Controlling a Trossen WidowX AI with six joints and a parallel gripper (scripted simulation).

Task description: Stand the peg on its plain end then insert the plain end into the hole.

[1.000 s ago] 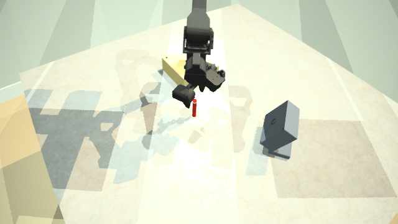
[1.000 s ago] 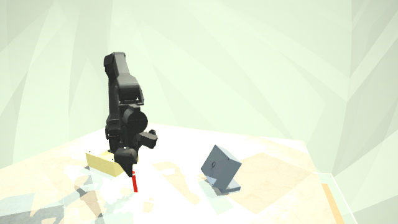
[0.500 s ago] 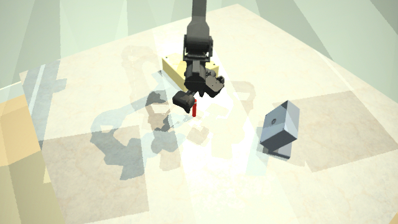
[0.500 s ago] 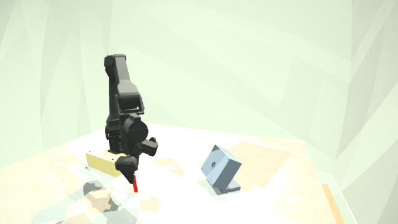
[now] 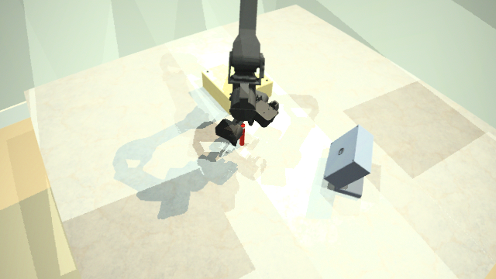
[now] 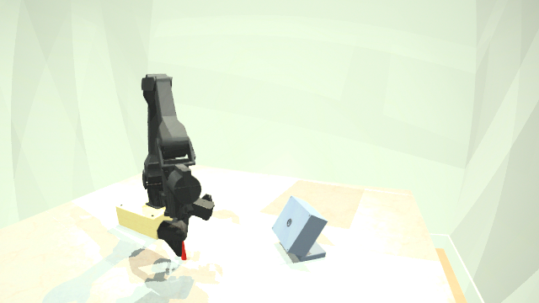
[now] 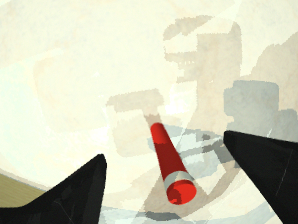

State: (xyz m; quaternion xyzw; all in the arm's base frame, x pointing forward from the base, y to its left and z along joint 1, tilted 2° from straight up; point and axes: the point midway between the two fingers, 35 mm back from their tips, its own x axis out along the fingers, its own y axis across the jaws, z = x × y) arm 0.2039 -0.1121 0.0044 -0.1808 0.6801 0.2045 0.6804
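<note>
My gripper tip is 20 mm below the red peg. The rest, counted from my gripper tip: grey-blue sloped panel: 220 mm ahead, 200 mm to the left, 30 mm above; thin flat foot: 240 mm ahead, 210 mm to the left, 30 mm below.
</note>
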